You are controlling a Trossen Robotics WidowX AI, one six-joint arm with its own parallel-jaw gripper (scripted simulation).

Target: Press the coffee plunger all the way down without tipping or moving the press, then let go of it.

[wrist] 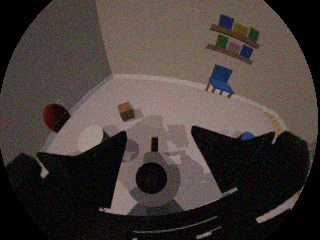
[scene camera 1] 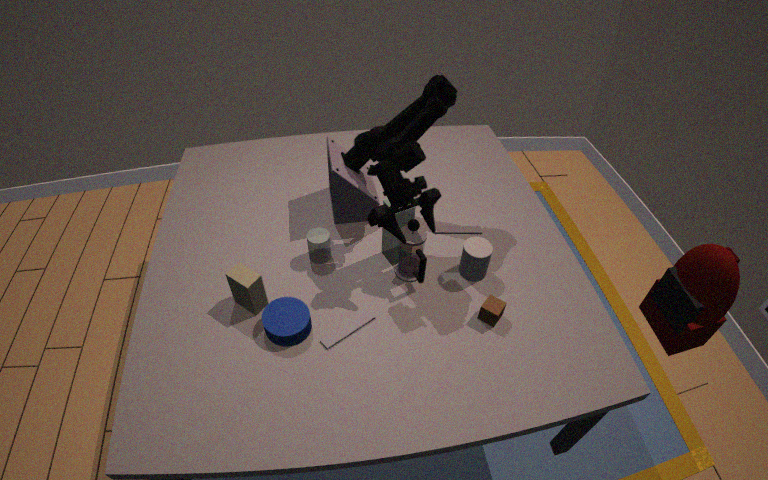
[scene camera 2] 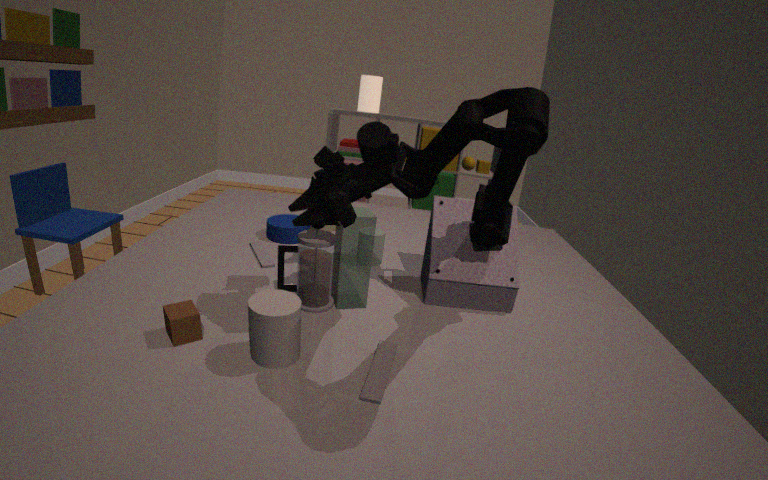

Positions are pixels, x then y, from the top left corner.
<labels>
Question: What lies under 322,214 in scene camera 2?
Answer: My gripper.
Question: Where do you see a glass coffee press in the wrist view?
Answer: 153,179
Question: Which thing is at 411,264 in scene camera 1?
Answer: A glass coffee press.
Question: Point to a blue disc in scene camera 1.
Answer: At 287,321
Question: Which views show the glass coffee press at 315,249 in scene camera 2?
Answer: The wrist view, scene camera 1 and scene camera 2: all of them.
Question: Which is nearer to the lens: the glass coffee press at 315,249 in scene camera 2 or the blue disc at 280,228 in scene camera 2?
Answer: The glass coffee press.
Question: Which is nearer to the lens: the brown cube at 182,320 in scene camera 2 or the blue disc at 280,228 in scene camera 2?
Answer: The brown cube.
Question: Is my gripper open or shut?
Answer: Open.
</labels>
